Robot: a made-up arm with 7 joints. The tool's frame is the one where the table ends. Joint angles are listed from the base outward.
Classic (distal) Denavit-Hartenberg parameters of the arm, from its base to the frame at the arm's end. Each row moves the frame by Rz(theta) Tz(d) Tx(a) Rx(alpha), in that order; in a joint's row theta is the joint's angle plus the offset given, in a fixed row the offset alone. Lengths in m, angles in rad.
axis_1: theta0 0; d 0.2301; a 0; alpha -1.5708
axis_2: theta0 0; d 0; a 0; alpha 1.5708
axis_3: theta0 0; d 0.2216; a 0.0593; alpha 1.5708
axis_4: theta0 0; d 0; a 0.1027; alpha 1.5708
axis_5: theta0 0; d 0.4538; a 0; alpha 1.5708
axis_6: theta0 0; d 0; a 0.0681; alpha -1.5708
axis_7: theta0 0; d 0.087; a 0; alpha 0
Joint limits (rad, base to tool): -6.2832..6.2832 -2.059..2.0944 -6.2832..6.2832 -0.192..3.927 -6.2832..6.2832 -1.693..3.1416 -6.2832..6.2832
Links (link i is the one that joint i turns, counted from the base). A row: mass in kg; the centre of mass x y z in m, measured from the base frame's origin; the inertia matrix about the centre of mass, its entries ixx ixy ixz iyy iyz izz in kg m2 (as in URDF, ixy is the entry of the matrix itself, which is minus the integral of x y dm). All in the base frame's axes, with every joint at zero. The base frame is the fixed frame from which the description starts. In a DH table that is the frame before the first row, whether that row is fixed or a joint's. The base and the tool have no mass.
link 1: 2.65; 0.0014 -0.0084 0.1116; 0.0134 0 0 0.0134 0 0.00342
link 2: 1.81; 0.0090 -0.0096 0.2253; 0.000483 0 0 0.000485 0 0.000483
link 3: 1.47; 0.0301 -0.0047 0.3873; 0.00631 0 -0.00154 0.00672 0 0.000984
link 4: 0.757; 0.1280 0.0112 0.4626; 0.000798 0 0 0.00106 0 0.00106
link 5: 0.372; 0.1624 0.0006 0.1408; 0.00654 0 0 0.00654 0 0.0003
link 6: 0.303; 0.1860 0.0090 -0.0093; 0.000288 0 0 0.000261 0 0.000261
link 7: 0.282; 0.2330 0.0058 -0.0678; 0.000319 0 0 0.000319 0 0.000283
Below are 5 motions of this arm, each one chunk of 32 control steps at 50 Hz.
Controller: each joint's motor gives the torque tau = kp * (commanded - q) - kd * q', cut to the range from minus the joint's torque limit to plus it. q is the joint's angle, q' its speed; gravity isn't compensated. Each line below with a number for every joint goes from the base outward.
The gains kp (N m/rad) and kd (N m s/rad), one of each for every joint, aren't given. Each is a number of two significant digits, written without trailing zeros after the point. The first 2 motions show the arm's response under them.
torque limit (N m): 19 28 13 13 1.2 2 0.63
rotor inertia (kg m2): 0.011 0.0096 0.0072 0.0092 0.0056 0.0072 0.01
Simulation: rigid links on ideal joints. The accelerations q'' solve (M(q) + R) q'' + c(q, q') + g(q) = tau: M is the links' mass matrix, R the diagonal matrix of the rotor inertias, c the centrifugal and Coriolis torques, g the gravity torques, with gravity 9.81 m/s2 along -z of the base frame. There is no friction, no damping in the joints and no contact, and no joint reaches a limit. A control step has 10 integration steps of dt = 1/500 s. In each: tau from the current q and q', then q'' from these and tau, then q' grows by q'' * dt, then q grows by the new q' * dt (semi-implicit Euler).
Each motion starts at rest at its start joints. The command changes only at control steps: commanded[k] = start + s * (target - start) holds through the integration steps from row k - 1 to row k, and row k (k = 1, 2, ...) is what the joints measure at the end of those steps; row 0 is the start. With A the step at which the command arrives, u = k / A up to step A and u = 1 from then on. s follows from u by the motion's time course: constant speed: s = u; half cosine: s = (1 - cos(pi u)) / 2; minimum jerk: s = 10 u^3 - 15 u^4 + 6 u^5; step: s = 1 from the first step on.
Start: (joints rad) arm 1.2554 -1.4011 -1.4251 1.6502 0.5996 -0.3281 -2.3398
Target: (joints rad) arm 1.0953 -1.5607 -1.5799 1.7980 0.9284 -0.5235 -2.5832
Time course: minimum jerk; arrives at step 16
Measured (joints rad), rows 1 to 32:
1: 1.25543 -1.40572 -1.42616 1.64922 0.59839 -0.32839 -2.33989
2: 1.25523 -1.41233 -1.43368 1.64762 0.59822 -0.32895 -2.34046
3: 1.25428 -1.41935 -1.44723 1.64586 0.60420 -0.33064 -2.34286
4: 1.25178 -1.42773 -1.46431 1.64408 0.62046 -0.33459 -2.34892
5: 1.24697 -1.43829 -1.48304 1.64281 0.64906 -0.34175 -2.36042
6: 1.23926 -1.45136 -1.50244 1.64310 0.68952 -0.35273 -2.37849
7: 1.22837 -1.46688 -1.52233 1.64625 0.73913 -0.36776 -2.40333
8: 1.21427 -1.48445 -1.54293 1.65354 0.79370 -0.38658 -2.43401
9: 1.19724 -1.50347 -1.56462 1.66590 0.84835 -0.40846 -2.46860
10: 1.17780 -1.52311 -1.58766 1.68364 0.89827 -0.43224 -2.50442
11: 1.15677 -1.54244 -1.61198 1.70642 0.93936 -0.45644 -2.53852
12: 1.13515 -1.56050 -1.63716 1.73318 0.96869 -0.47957 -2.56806
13: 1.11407 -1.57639 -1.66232 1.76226 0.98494 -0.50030 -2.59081
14: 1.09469 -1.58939 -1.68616 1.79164 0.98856 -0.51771 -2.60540
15: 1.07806 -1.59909 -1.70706 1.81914 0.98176 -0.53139 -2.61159
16: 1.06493 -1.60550 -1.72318 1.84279 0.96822 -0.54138 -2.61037
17: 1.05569 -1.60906 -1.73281 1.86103 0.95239 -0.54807 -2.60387
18: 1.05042 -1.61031 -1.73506 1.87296 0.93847 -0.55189 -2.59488
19: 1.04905 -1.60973 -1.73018 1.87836 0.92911 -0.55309 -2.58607
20: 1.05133 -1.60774 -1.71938 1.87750 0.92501 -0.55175 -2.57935
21: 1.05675 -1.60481 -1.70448 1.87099 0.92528 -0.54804 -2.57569
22: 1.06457 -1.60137 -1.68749 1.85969 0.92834 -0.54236 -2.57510
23: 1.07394 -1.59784 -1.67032 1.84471 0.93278 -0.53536 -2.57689
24: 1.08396 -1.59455 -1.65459 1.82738 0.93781 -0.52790 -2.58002
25: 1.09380 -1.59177 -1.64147 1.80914 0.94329 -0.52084 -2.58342
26: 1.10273 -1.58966 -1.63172 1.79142 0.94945 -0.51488 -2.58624
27: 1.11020 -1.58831 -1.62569 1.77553 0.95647 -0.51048 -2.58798
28: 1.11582 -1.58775 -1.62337 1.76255 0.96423 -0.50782 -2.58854
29: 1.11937 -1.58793 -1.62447 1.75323 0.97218 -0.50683 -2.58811
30: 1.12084 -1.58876 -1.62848 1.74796 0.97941 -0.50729 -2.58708
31: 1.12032 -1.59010 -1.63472 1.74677 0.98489 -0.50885 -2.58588
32: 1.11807 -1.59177 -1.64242 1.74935 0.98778 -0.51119 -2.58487
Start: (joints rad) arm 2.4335 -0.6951 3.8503 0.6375 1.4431 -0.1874 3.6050
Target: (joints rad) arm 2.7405 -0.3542 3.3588 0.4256 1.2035 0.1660 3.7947
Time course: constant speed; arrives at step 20
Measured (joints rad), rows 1 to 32:
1: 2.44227 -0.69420 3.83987 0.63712 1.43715 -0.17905 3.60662
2: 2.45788 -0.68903 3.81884 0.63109 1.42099 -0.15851 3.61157
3: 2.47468 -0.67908 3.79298 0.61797 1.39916 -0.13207 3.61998
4: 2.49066 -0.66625 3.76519 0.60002 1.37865 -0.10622 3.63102
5: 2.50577 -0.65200 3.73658 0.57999 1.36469 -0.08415 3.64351
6: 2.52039 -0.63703 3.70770 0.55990 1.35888 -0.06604 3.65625
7: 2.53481 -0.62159 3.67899 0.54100 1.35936 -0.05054 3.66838
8: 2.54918 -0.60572 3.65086 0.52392 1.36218 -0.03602 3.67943
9: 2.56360 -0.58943 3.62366 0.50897 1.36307 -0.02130 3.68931
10: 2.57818 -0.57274 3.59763 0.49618 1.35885 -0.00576 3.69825
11: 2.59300 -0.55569 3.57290 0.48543 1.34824 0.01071 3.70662
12: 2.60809 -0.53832 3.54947 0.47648 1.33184 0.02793 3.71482
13: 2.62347 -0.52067 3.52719 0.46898 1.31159 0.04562 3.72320
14: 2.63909 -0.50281 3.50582 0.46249 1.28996 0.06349 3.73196
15: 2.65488 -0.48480 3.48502 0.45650 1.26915 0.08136 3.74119
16: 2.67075 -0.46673 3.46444 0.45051 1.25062 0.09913 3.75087
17: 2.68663 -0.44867 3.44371 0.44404 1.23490 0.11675 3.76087
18: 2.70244 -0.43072 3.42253 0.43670 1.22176 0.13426 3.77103
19: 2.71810 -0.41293 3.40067 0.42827 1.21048 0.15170 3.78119
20: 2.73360 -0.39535 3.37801 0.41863 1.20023 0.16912 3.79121
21: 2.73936 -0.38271 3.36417 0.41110 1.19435 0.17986 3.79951
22: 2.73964 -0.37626 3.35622 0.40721 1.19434 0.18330 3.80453
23: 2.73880 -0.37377 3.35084 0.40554 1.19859 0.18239 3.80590
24: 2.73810 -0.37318 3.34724 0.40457 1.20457 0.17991 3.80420
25: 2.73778 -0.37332 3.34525 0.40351 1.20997 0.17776 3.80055
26: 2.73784 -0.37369 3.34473 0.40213 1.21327 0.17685 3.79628
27: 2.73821 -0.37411 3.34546 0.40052 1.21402 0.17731 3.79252
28: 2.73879 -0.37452 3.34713 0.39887 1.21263 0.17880 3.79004
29: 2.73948 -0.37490 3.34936 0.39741 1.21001 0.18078 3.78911
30: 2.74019 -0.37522 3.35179 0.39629 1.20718 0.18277 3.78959
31: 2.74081 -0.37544 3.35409 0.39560 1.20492 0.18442 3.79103
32: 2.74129 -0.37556 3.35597 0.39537 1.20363 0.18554 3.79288
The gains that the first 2 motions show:
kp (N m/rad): 200 240 58 63 6.3 11 6.9
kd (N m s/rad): 4.2 8.7 1.7 1.8 0.1 0.28 0.13
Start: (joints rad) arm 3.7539 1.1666 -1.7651 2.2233 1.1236 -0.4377 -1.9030
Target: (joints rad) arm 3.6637 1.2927 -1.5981 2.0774 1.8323 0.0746 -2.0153
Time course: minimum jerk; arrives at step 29
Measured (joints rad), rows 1 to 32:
1: 3.75356 1.17061 -1.76520 2.22246 1.12619 -0.44024 -1.90307
2: 3.75302 1.17683 -1.75868 2.22151 1.12993 -0.44488 -1.90335
3: 3.75261 1.18377 -1.74656 2.22047 1.13219 -0.44721 -1.90375
4: 3.75229 1.19117 -1.73193 2.21927 1.13259 -0.44457 -1.90430
5: 3.75192 1.19871 -1.71709 2.21803 1.13264 -0.43636 -1.90515
6: 3.75136 1.20606 -1.70344 2.21676 1.13510 -0.42328 -1.90658
7: 3.75052 1.21298 -1.69170 2.21541 1.14313 -0.40647 -1.90886
8: 3.74925 1.21935 -1.68207 2.21380 1.15938 -0.38694 -1.91217
9: 3.74744 1.22518 -1.67436 2.21167 1.18534 -0.36523 -1.91662
10: 3.74493 1.23056 -1.66816 2.20868 1.22104 -0.34153 -1.92214
11: 3.74160 1.23568 -1.66288 2.20449 1.26512 -0.31575 -1.92859
12: 3.73736 1.24075 -1.65789 2.19876 1.31532 -0.28776 -1.93575
13: 3.73214 1.24598 -1.65255 2.19126 1.36899 -0.25754 -1.94338
14: 3.72597 1.25157 -1.64627 2.18185 1.42373 -0.22525 -1.95124
15: 3.71893 1.25765 -1.63864 2.17060 1.47775 -0.19126 -1.95917
16: 3.71120 1.26429 -1.62940 2.15768 1.53002 -0.15613 -1.96702
17: 3.70300 1.27148 -1.61852 2.14344 1.58014 -0.12058 -1.97470
18: 3.69461 1.27910 -1.60613 2.12830 1.62803 -0.08542 -1.98212
19: 3.68632 1.28701 -1.59258 2.11276 1.67367 -0.05150 -1.98918
20: 3.67842 1.29498 -1.57830 2.09733 1.71676 -0.01968 -1.99578
21: 3.67115 1.30278 -1.56384 2.08252 1.75665 0.00928 -2.00179
22: 3.66473 1.31018 -1.54975 2.06881 1.79243 0.03475 -2.00708
23: 3.65934 1.31696 -1.53658 2.05667 1.82306 0.05628 -2.01154
24: 3.65510 1.32292 -1.52486 2.04646 1.84760 0.07361 -2.01508
25: 3.65206 1.32791 -1.51503 2.03851 1.86548 0.08674 -2.01768
26: 3.65024 1.33182 -1.50743 2.03302 1.87657 0.09585 -2.01934
27: 3.64959 1.33461 -1.50230 2.03009 1.88127 0.10131 -2.02014
28: 3.65000 1.33628 -1.49973 2.02971 1.88048 0.10367 -2.02021
29: 3.65134 1.33694 -1.49967 2.03173 1.87551 0.10365 -2.01972
30: 3.65339 1.33674 -1.50191 2.03586 1.86800 0.10208 -2.01888
31: 3.65596 1.33585 -1.50603 2.04167 1.85961 0.09974 -2.01793
32: 3.65882 1.33448 -1.51149 2.04864 1.85163 0.09719 -2.01706

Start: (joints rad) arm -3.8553 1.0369 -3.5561 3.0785 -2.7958 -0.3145 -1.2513
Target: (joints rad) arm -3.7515 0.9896 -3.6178 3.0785 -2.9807 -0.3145 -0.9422
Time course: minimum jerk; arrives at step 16
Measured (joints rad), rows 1 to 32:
1: -3.85523 1.04014 -3.55673 3.07857 -2.79544 -0.31818 -1.25113
2: -3.85391 1.04536 -3.55770 3.08362 -2.79655 -0.32418 -1.25016
3: -3.85134 1.05066 -3.55912 3.09426 -2.80068 -0.32826 -1.24707
4: -3.84780 1.05555 -3.56133 3.10873 -2.80842 -0.32870 -1.23988
5: -3.84325 1.05963 -3.56456 3.12517 -2.81983 -0.32571 -1.22650
6: -3.83740 1.06254 -3.56894 3.14189 -2.83472 -0.32064 -1.20534
7: -3.82992 1.06403 -3.57440 3.15734 -2.85292 -0.31509 -1.17582
8: -3.82064 1.06398 -3.58071 3.17014 -2.87431 -0.31031 -1.13870
9: -3.80965 1.06241 -3.58749 3.17916 -2.89871 -0.30702 -1.09609
10: -3.79734 1.05949 -3.59430 3.18360 -2.92561 -0.30541 -1.05113
11: -3.78437 1.05545 -3.60072 3.18310 -2.95394 -0.30534 -1.00756
12: -3.77157 1.05059 -3.60638 3.17777 -2.98196 -0.30656 -0.96908
13: -3.75985 1.04522 -3.61108 3.16823 -3.00738 -0.30882 -0.93881
14: -3.75003 1.03966 -3.61470 3.15554 -3.02772 -0.31189 -0.91881
15: -3.74278 1.03416 -3.61729 3.14111 -3.04081 -0.31553 -0.90971
16: -3.73839 1.02887 -3.61902 3.12658 -3.04542 -0.31941 -0.91052
17: -3.73675 1.02389 -3.62012 3.11364 -3.04169 -0.32314 -0.91861
18: -3.73735 1.01934 -3.62073 3.10359 -3.03128 -0.32634 -0.93033
19: -3.73956 1.01548 -3.62091 3.09712 -3.01691 -0.32868 -0.94205
20: -3.74268 1.01261 -3.62073 3.09439 -3.00171 -0.33003 -0.95098
21: -3.74606 1.01094 -3.62036 3.09516 -2.98851 -0.33035 -0.95567
22: -3.74918 1.01057 -3.61996 3.09891 -2.97933 -0.32975 -0.95601
23: -3.75169 1.01145 -3.61965 3.10492 -2.97511 -0.32840 -0.95298
24: -3.75342 1.01338 -3.61948 3.11241 -2.97573 -0.32653 -0.94813
25: -3.75436 1.01609 -3.61944 3.12056 -2.98024 -0.32435 -0.94312
26: -3.75464 1.01922 -3.61947 3.12865 -2.98719 -0.32211 -0.93925
27: -3.75444 1.02242 -3.61951 3.13604 -2.99499 -0.32001 -0.93726
28: -3.75399 1.02537 -3.61953 3.14226 -3.00220 -0.31823 -0.93726
29: -3.75346 1.02783 -3.61952 3.14697 -3.00776 -0.31689 -0.93885
30: -3.75301 1.02961 -3.61948 3.15002 -3.01106 -0.31604 -0.94132
31: -3.75269 1.03065 -3.61942 3.15139 -3.01200 -0.31568 -0.94389
32: -3.75253 1.03095 -3.61937 3.15119 -3.01086 -0.31576 -0.94592

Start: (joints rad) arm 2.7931 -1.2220 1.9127 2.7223 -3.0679 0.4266 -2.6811
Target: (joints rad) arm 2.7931 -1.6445 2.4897 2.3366 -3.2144 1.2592 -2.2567
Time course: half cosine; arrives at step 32
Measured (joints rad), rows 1 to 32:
1: 2.79236 -1.22586 1.91317 2.72340 -3.06888 0.42650 -2.68084
2: 2.79241 -1.23342 1.91895 2.72202 -3.07039 0.42759 -2.68009
3: 2.79380 -1.24302 1.92902 2.71688 -3.07022 0.43143 -2.67834
4: 2.79571 -1.25396 1.94196 2.70901 -3.06774 0.43914 -2.67491
5: 2.79737 -1.26575 1.95684 2.69940 -3.06398 0.45141 -2.66915
6: 2.79844 -1.27808 1.97310 2.68851 -3.06091 0.46845 -2.66063
7: 2.79884 -1.29079 1.99038 2.67649 -3.06048 0.49002 -2.64924
8: 2.79863 -1.30386 2.00856 2.66334 -3.06387 0.51564 -2.63514
9: 2.79793 -1.31744 2.02766 2.64907 -3.07118 0.54473 -2.61878
10: 2.79688 -1.33170 2.04781 2.63365 -3.08147 0.57676 -2.60070
11: 2.79563 -1.34685 2.06918 2.61710 -3.09323 0.61122 -2.58147
12: 2.79432 -1.36306 2.09195 2.59943 -3.10492 0.64767 -2.56155
13: 2.79309 -1.38046 2.11622 2.58068 -3.11540 0.68569 -2.54125
14: 2.79203 -1.39907 2.14205 2.56091 -3.12419 0.72486 -2.52075
15: 2.79122 -1.41884 2.16936 2.54022 -3.13144 0.76478 -2.50012
16: 2.79068 -1.43963 2.19798 2.51875 -3.13775 0.80502 -2.47937
17: 2.79041 -1.46122 2.22763 2.49665 -3.14388 0.84517 -2.45855
18: 2.79035 -1.48335 2.25795 2.47412 -3.15044 0.88482 -2.43772
19: 2.79046 -1.50571 2.28853 2.45141 -3.15778 0.92362 -2.41704
20: 2.79068 -1.52798 2.31894 2.42875 -3.16591 0.96120 -2.39670
21: 2.79093 -1.54985 2.34873 2.40641 -3.17458 0.99728 -2.37695
22: 2.79118 -1.57103 2.37748 2.38468 -3.18338 1.03157 -2.35804
23: 2.79138 -1.59123 2.40480 2.36383 -3.19192 1.06383 -2.34022
24: 2.79153 -1.61022 2.43032 2.34414 -3.19984 1.09381 -2.32370
25: 2.79162 -1.62778 2.45376 2.32588 -3.20694 1.12129 -2.30866
26: 2.79166 -1.64372 2.47485 2.30930 -3.21313 1.14604 -2.29523
27: 2.79168 -1.65789 2.49339 2.29461 -3.21841 1.16787 -2.28352
28: 2.79169 -1.67014 2.50924 2.28201 -3.22280 1.18659 -2.27363
29: 2.79171 -1.68036 2.52227 2.27164 -3.22636 1.20202 -2.26562
30: 2.79175 -1.68849 2.53243 2.26362 -3.22910 1.21403 -2.25956
31: 2.79184 -1.69447 2.53965 2.25802 -3.23100 1.22247 -2.25552
32: 2.79196 -1.69825 2.54393 2.25484 -3.23204 1.22725 -2.25353

